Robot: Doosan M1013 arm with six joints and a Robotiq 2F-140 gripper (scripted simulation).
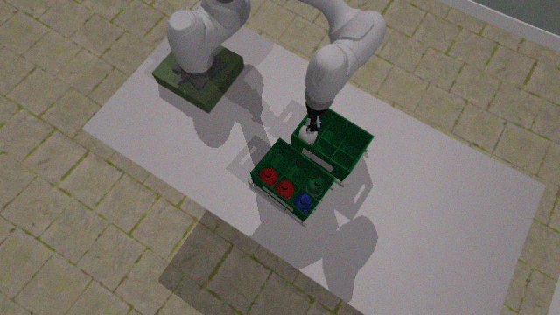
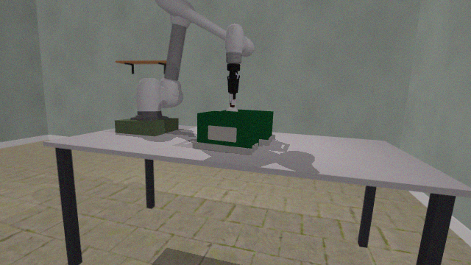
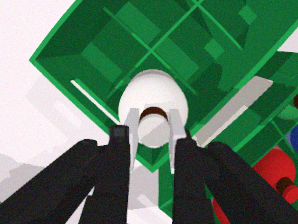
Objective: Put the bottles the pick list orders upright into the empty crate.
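Right now the white-capped bottle is 80 mm below my hand. Also, from my hand: green-capped bottle: 150 mm below, 150 mm ahead, 130 mm to the right; pick list: 240 mm below, 210 mm to the left, 100 mm ahead; blue bottle: 220 mm to the right, 160 mm ahead, 150 mm below.
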